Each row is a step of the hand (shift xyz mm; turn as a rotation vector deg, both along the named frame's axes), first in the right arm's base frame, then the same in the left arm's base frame.
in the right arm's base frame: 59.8 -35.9 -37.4 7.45 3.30 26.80
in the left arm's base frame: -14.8 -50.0 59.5 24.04 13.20 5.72
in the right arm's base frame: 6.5 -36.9 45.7 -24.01 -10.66 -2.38
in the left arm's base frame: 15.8 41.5 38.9 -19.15 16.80 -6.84
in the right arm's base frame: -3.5 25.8 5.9 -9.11 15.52 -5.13
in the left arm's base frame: 15.7 -3.0 -21.4 -0.05 -3.63 -18.36
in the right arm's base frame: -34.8 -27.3 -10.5 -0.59 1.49 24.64
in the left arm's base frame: -38.8 23.6 -1.7 17.59 17.23 1.88
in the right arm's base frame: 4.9 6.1 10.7 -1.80 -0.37 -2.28
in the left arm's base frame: 13.0 2.4 -0.2 -2.67 -0.38 -1.14
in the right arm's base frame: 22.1 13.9 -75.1 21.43 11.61 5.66
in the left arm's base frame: -33.9 -71.5 -7.5 20.64 -13.25 4.97
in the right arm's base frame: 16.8 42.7 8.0 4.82 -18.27 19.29
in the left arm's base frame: 36.1 -19.9 -21.7 6.31 17.24 19.80
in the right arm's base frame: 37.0 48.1 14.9 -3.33 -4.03 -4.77
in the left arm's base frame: 53.8 -29.3 -12.5 -7.06 0.11 0.42
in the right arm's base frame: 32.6 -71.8 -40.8 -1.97 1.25 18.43
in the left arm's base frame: -49.3 -23.0 70.1 12.46 13.77 0.36
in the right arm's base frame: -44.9 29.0 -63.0 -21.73 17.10 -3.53
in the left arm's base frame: -51.1 -27.5 -58.8 -4.41 4.63 -27.13
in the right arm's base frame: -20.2 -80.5 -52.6 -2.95 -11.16 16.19
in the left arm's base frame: -88.4 4.1 42.8 3.98 17.24 9.07
